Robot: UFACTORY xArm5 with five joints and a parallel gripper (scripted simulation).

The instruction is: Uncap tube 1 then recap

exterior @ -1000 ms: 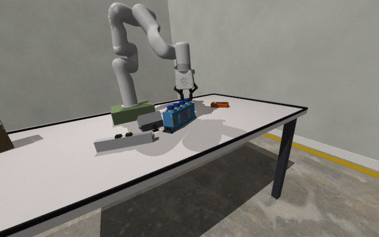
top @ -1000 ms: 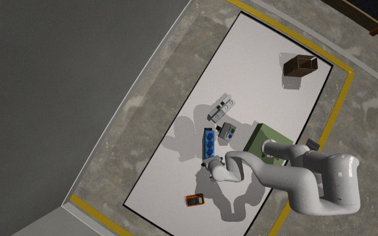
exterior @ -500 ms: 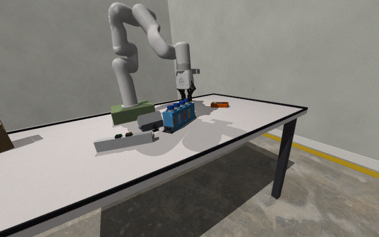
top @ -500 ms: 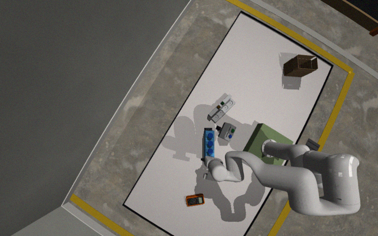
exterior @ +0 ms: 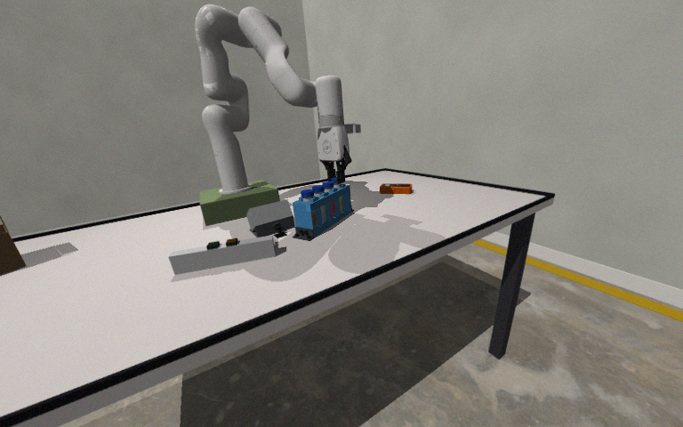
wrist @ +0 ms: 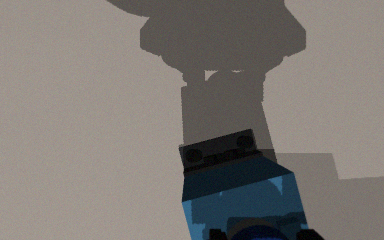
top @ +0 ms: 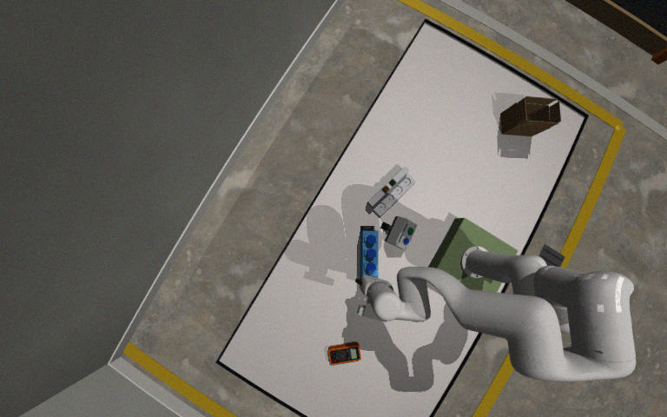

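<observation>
Now: hand 10 mm above the blue cap. Round my hand: green key 40 mm behind, 250 mm to the right, 60 mm below; then grey key housing 30 mm behind, 230 mm to the right, 80 mm below; then blue key 50 mm behind, 210 mm to the right, 60 mm below.
</observation>
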